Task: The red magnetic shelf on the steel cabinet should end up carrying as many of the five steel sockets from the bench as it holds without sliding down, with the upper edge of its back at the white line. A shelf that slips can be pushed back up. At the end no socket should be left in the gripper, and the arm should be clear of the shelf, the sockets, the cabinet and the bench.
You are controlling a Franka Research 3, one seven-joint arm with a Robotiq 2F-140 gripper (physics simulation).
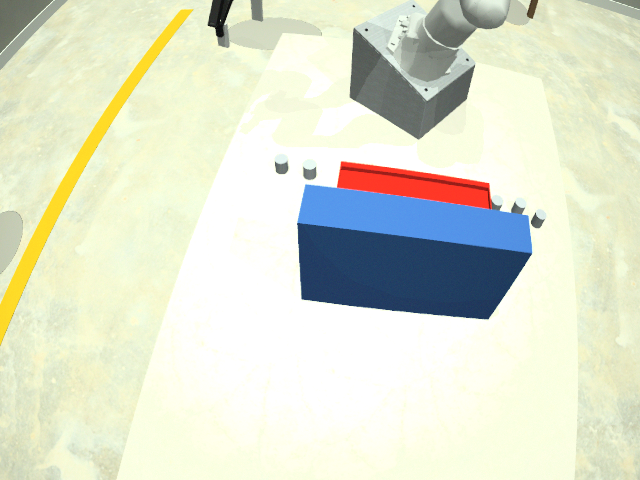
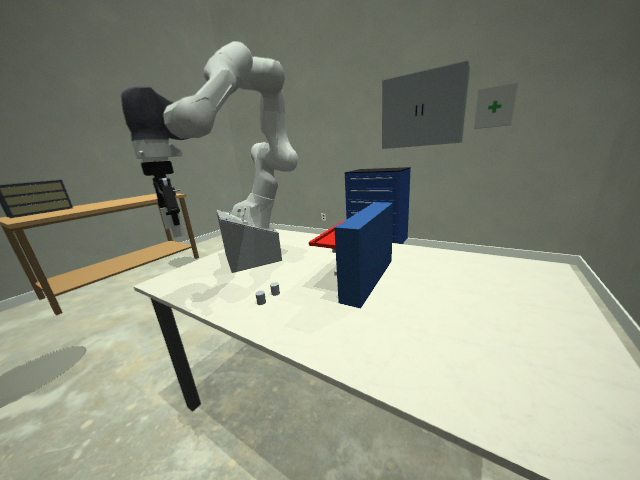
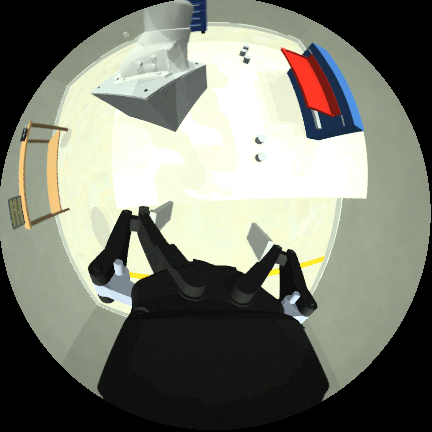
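The red shelf (image 1: 413,188) (image 2: 324,240) (image 3: 312,85) is on the arm-facing side of the blue steel cabinet (image 1: 413,268) (image 2: 364,258) (image 3: 325,131), above the bench. A pale mark (image 3: 343,120) shows near its end; the gap to the back's upper edge is unclear. Two upright sockets (image 1: 281,164) (image 1: 309,169) (image 2: 260,297) (image 2: 275,288) (image 3: 261,138) (image 3: 261,157) stand on the bench off one cabinet end, three (image 1: 496,202) (image 1: 518,205) (image 1: 538,218) (image 3: 247,60) off the other. My gripper (image 1: 239,24) (image 3: 210,220) is open and empty, beyond the bench edge, away from shelf and sockets.
The arm's grey base block (image 1: 387,82) (image 2: 250,250) (image 3: 150,107) stands on the bench (image 1: 232,361) (image 2: 465,335) (image 3: 310,175). A wooden workbench (image 2: 118,204) (image 3: 52,170) stands behind my gripper. A blue drawer cabinet (image 2: 400,206) stands by the far wall.
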